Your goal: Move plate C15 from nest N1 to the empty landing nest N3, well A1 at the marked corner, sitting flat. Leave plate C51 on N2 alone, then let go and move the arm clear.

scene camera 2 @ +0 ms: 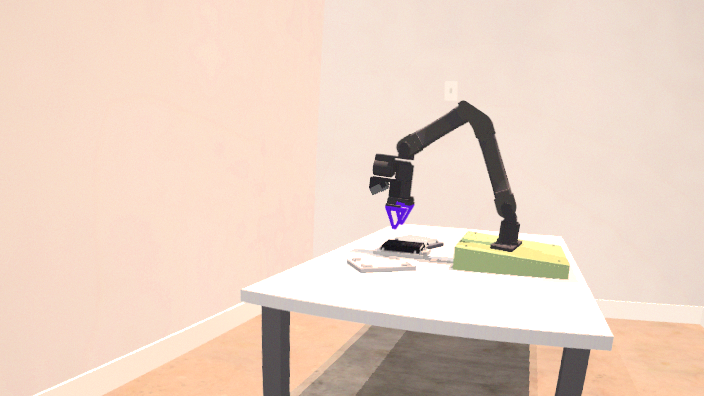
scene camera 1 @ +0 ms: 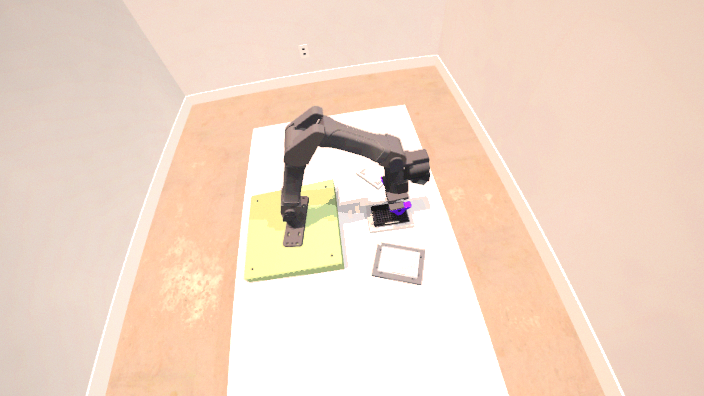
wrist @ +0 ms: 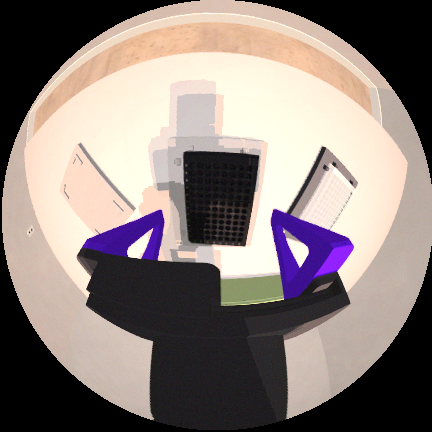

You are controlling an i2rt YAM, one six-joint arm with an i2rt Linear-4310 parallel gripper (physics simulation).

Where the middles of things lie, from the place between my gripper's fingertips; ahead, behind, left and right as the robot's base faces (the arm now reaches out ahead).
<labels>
My gripper is now 6 cm above the black perforated plate [wrist: 219,187], 2 cm past it and 1 cm to the left of it.
</labels>
